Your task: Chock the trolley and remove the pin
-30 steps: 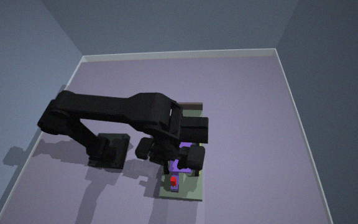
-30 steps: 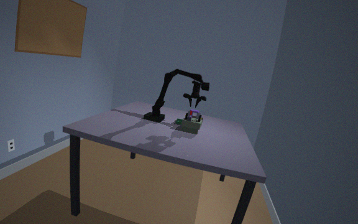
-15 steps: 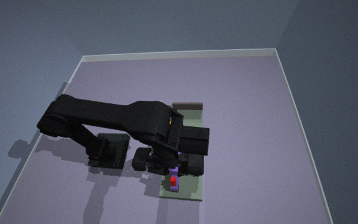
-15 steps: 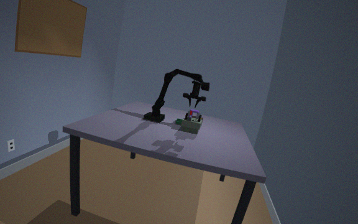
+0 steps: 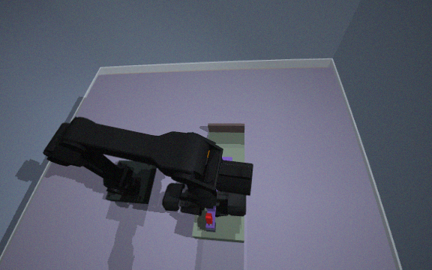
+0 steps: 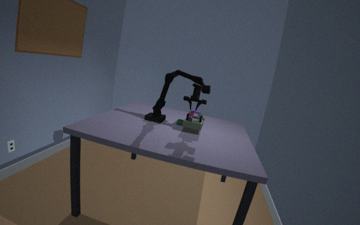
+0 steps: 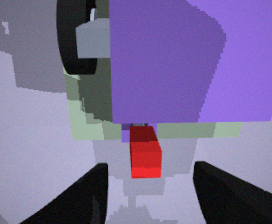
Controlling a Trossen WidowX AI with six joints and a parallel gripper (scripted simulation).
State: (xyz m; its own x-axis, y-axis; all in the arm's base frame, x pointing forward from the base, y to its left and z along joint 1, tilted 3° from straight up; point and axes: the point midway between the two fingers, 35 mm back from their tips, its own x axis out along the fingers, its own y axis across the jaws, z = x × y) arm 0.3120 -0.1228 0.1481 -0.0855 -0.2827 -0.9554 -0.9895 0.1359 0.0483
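The red-headed stop pin lies 10 mm to the right of my gripper tip and 40 mm below it. Also, from my gripper tip: purple trolley 30 mm ahead, 90 mm to the left, 60 mm below; then green tray 80 mm behind, 200 mm to the left, 180 mm below; then pale green ramp 30 mm ahead, 90 mm to the left, 130 mm below.
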